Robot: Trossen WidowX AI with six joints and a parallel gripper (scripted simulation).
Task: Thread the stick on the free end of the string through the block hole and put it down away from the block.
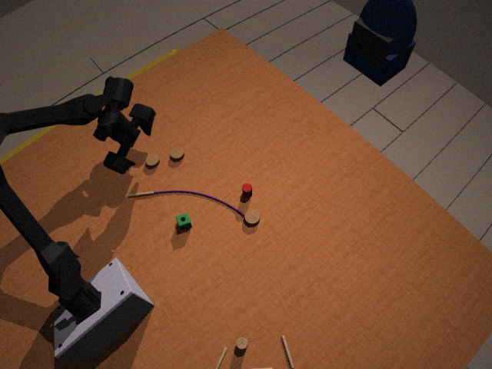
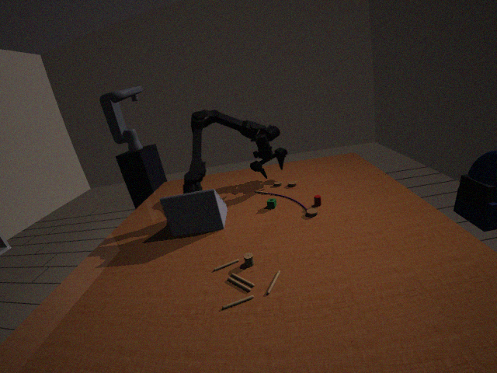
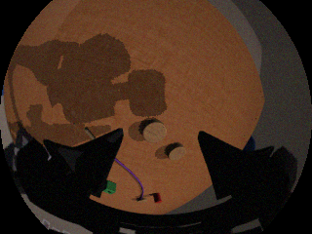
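My gripper tip is 24 cm to the left of the green block, 4 cm above it and 1 cm past it. The rest, counted from my gripper tip: red cylinder: 26 cm to the right, 17 cm ahead, 4 cm below; then round wooden button: 33 cm to the right, 14 cm ahead, 5 cm below; then thin wooden stick: 10 cm to the right, 5 cm below, 5 cm behind.
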